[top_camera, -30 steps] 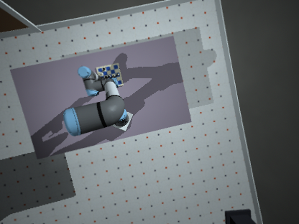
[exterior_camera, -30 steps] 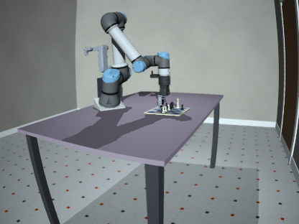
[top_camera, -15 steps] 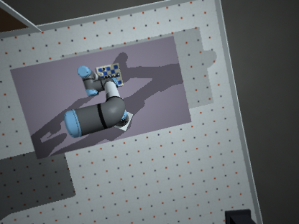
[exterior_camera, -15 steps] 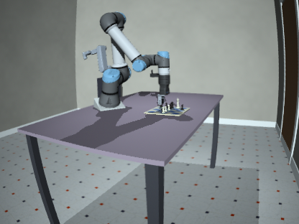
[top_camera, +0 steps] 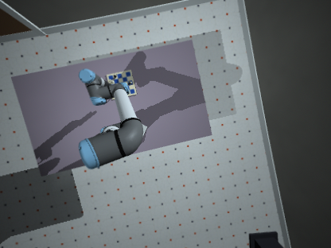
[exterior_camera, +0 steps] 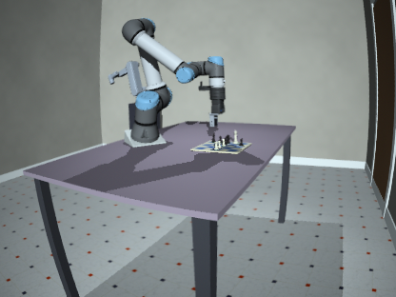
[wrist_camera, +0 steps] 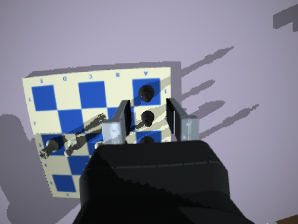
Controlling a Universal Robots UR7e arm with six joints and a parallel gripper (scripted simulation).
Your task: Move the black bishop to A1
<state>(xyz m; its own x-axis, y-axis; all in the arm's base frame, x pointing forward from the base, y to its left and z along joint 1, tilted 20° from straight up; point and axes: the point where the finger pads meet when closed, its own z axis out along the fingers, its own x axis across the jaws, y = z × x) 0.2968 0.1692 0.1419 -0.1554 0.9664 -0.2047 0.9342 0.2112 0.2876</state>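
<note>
My hand is 110 mm short of the tall white piece, 70 mm above it and 20 mm to the right of it. Also, from my hand: chessboard: 100 mm below, 80 mm ahead, 60 mm to the right.
</note>
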